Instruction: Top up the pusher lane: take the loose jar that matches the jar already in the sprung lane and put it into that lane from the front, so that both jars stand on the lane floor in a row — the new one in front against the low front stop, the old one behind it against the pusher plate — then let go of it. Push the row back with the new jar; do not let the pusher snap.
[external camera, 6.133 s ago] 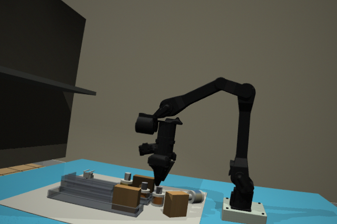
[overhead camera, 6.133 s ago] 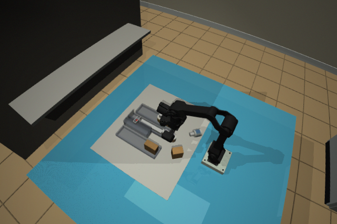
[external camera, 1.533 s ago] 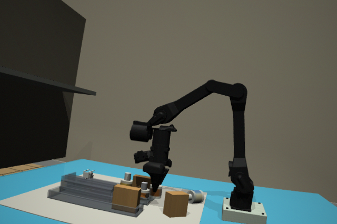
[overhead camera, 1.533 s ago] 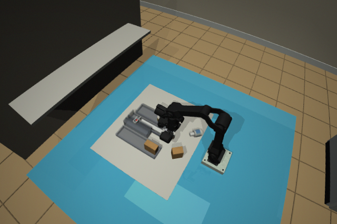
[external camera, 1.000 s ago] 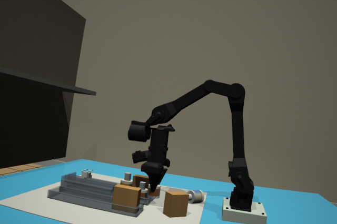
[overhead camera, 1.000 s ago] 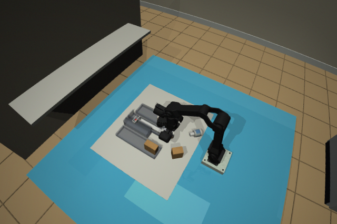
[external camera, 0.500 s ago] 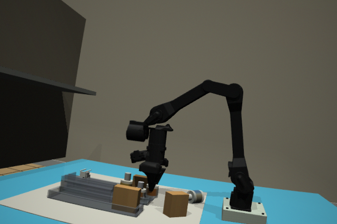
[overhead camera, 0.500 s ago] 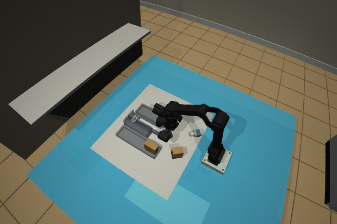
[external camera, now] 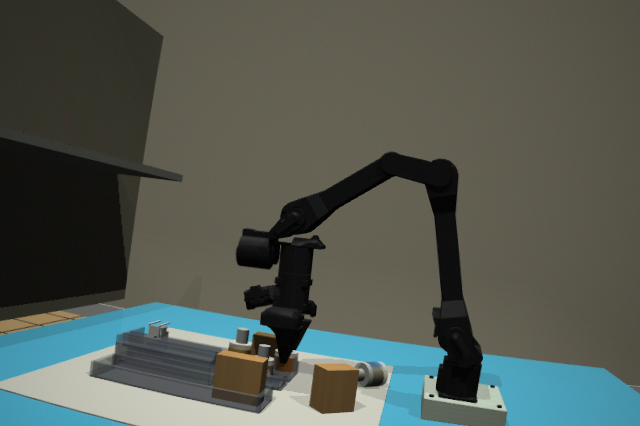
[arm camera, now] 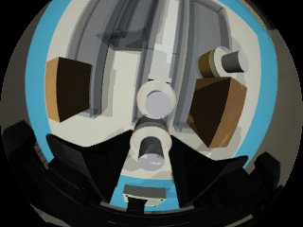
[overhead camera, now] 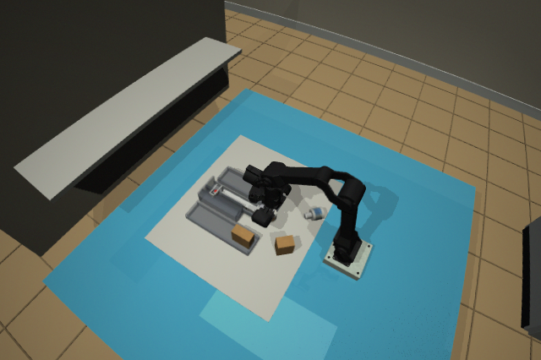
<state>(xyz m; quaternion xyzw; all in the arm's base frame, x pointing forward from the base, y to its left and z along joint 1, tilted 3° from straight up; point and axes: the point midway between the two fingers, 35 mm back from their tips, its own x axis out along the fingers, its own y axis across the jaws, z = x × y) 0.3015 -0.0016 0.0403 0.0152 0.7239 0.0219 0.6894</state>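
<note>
Right now my gripper tip is 17 cm short of the sprung lane, 3 cm to the right of it and 3 cm above it. From my gripper tip the other things lie so: red mark 23 cm ahead, 4 cm to the left, 2 cm above.
</note>
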